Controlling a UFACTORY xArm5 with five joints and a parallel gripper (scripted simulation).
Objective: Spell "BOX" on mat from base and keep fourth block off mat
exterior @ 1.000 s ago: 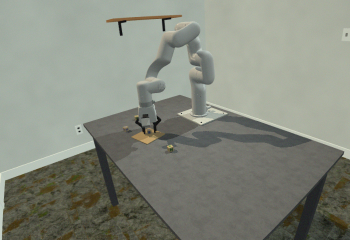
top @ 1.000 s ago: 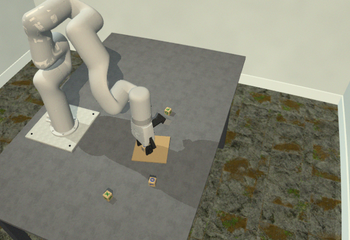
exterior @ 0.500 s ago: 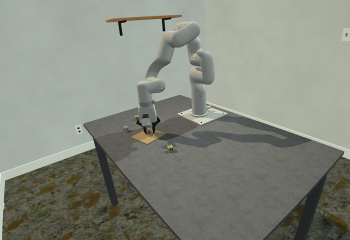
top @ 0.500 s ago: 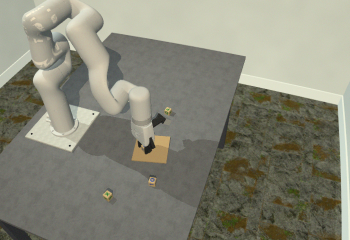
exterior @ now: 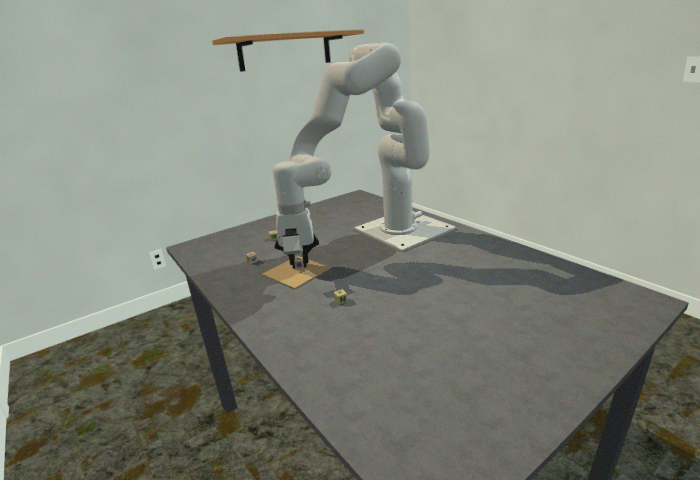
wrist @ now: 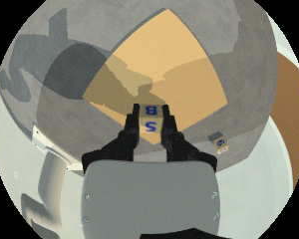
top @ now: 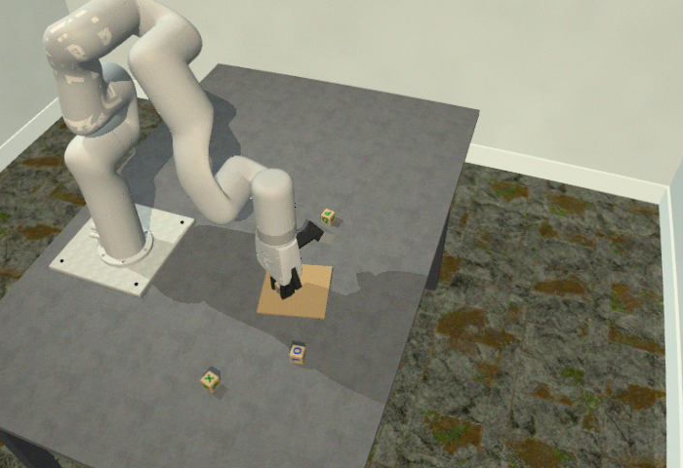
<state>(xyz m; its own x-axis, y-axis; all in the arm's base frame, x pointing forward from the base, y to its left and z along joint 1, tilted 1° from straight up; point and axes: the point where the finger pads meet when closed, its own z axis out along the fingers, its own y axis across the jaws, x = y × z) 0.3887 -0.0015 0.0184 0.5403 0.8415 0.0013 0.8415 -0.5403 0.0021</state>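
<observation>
Now: hand 10 mm above the B block. The rest, counted from my hand: X block (40 mm behind, 250 mm to the right, 10 mm below); then tan mat (20 mm ahead, 20 mm to the left, 20 mm below); then O block (90 mm ahead, 140 mm to the right, 10 mm below).
</observation>
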